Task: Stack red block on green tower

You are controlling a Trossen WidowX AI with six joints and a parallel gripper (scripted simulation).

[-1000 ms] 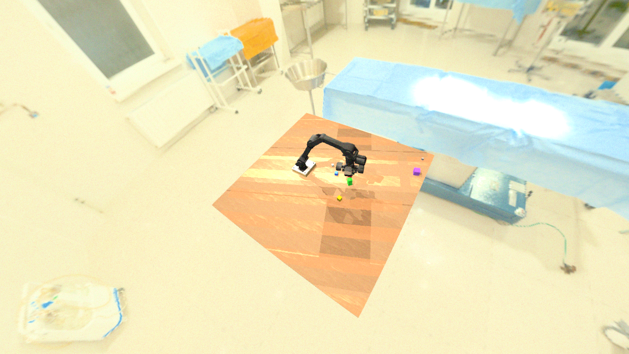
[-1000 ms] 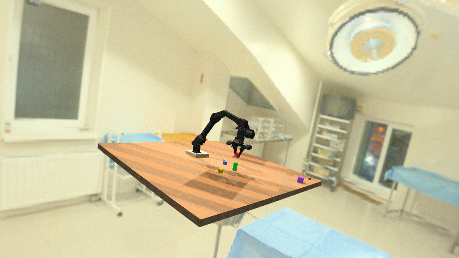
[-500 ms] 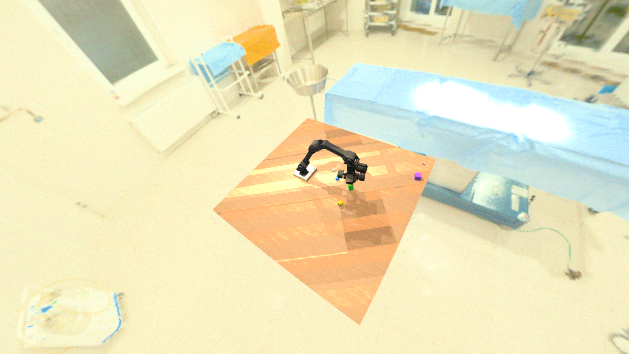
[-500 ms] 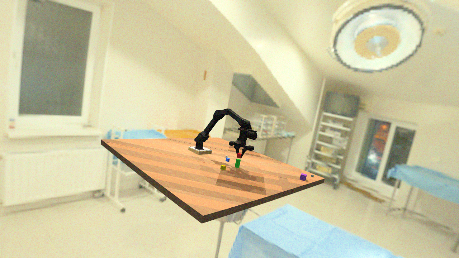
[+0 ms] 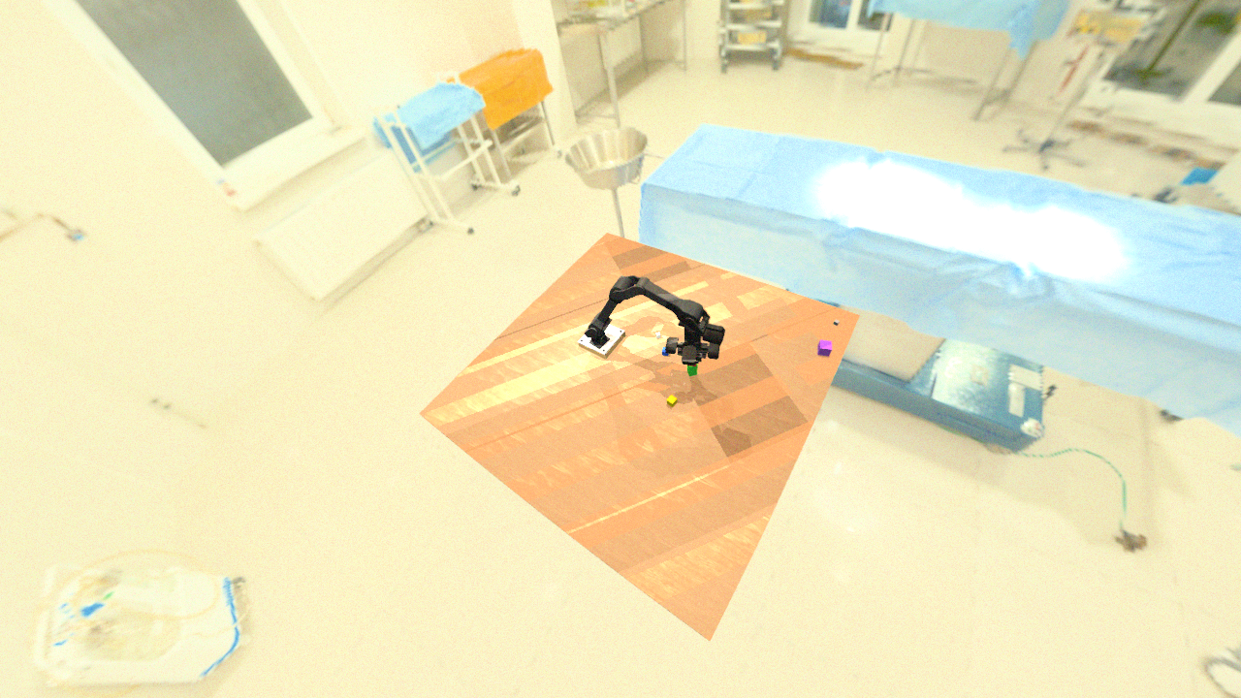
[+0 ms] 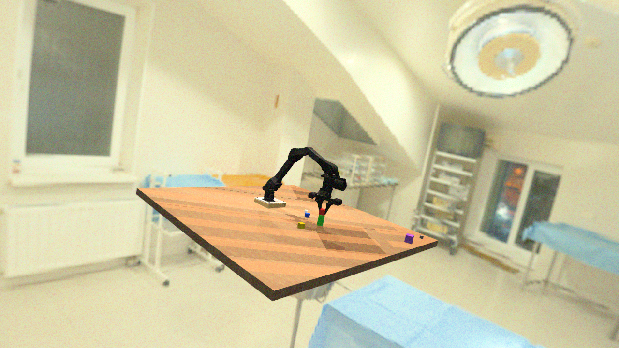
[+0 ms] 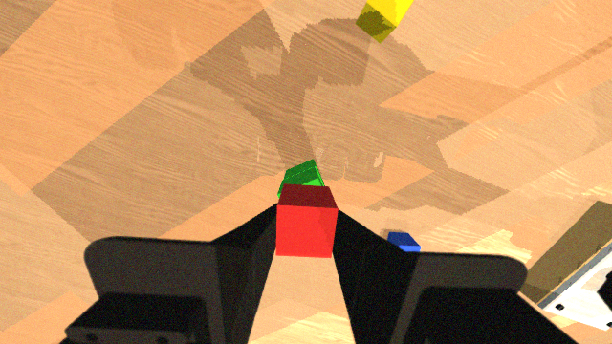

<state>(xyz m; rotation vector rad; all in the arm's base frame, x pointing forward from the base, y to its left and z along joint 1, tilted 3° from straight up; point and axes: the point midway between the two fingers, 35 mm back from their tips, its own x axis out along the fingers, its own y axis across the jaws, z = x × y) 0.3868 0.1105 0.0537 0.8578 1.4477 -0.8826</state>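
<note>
Now: gripper tip 1 cm below the red block. Round my gripper tip: blue block 14 cm behind, 6 cm below, 1 cm to the left; yellow block 15 cm to the right, 6 cm below, 2 cm ahead; grey-white block 22 cm behind, 7 cm to the left, 6 cm below.
</note>
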